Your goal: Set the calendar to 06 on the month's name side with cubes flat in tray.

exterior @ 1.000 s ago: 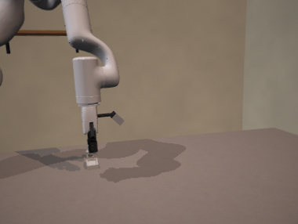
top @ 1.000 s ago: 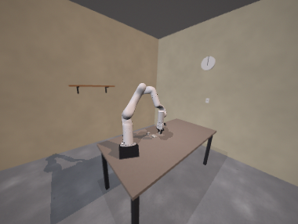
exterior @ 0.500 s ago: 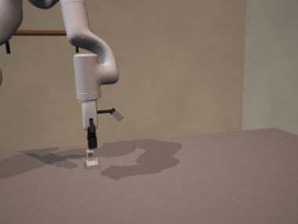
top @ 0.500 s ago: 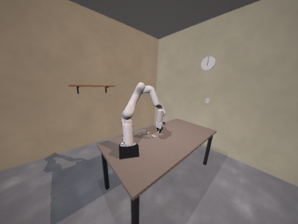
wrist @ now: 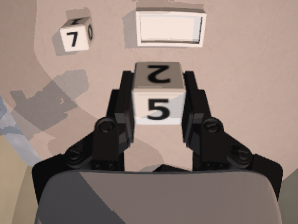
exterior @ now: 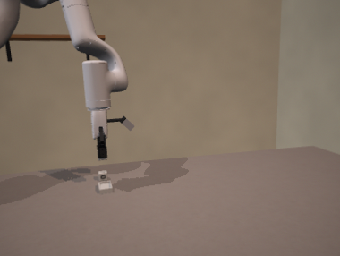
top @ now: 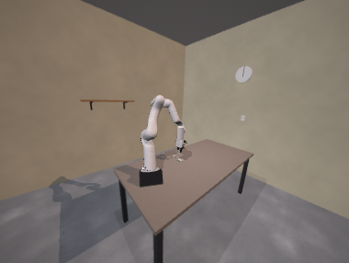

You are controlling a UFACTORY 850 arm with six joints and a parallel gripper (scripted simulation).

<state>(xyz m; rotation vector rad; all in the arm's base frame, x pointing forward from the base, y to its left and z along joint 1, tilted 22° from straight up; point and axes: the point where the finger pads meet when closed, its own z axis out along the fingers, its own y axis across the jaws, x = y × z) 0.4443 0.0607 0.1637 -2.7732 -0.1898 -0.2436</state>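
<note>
Right now the white calendar tray is 13 cm below my hand and 2 cm to the right of it. The rest, counted from my hand: white number cube: 1 cm below.
</note>
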